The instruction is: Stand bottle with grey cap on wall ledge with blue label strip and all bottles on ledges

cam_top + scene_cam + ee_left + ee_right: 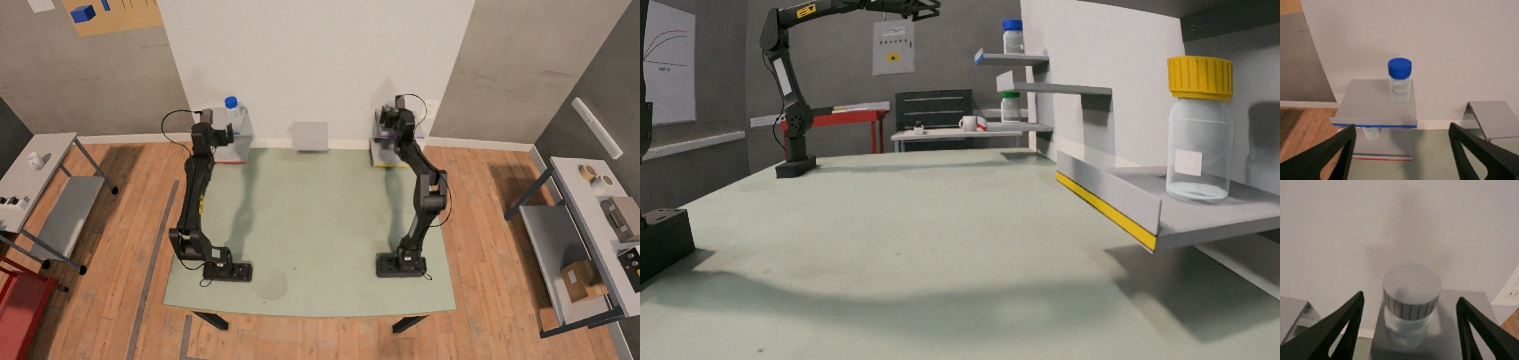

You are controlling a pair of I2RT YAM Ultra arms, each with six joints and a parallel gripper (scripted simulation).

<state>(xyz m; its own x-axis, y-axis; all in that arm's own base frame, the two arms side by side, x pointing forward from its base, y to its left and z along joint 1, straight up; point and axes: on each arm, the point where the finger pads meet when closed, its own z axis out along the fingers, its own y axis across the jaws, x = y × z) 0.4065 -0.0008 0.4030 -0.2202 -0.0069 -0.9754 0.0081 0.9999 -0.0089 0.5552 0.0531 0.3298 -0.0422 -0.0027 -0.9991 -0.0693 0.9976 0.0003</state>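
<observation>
The grey-capped bottle lies 5 cm below my right hand and 2 cm ahead of it. Round my right hand: yellow-capped bottle (24 cm below, 9 cm to the right, 1 cm ahead); then blue-capped bottle (69 cm to the left, 5 cm below, 5 cm ahead); then yellow strip (29 cm below, 7 cm behind, 5 cm to the right).
</observation>
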